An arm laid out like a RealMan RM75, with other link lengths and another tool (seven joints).
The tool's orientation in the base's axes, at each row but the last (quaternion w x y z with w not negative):
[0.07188 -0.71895 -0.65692 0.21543]
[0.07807 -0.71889 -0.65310 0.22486]
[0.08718 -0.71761 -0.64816 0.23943]
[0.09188 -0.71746 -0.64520 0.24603]
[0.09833 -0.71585 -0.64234 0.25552]
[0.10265 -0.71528 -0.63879 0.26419]
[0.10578 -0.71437 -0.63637 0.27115]
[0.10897 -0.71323 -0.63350 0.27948]
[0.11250 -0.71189 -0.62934 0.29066]
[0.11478 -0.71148 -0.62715 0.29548]
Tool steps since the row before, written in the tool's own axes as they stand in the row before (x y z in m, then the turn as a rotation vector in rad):
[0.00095 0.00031 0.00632 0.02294 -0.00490 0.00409]
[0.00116 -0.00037 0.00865 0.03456 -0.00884 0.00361]
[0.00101 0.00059 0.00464 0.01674 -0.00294 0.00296]
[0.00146 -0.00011 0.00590 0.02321 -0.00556 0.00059]
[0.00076 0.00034 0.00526 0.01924 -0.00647 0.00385]
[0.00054 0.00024 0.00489 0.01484 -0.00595 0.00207]
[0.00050 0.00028 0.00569 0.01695 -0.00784 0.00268]
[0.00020 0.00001 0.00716 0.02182 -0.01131 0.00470]
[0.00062 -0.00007 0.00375 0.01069 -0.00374 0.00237]
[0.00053 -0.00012 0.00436 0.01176 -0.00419 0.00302]
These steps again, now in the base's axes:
[-0.00223 -0.00025 -0.00599 -0.00512 0.02226 -0.00671]
[-0.00396 -0.00039 -0.00778 -0.00794 0.03420 -0.00726]
[-0.00155 0.00004 -0.00453 -0.00321 0.01615 -0.00516]
[-0.00281 0.00034 -0.00538 -0.00410 0.02326 -0.00345]
[-0.00226 -0.00030 -0.00481 -0.00667 0.01894 -0.00485]
[-0.00226 -0.00045 -0.00435 -0.00551 0.01494 -0.00252]
[-0.00271 -0.00067 -0.00499 -0.00735 0.01718 -0.00262]
[-0.00383 -0.00123 -0.00593 -0.01116 0.02208 -0.00378]
[-0.00212 -0.00016 -0.00315 -0.00401 0.01047 -0.00285]
[-0.00254 -0.00037 -0.00357 -0.00470 0.01145 -0.00343]

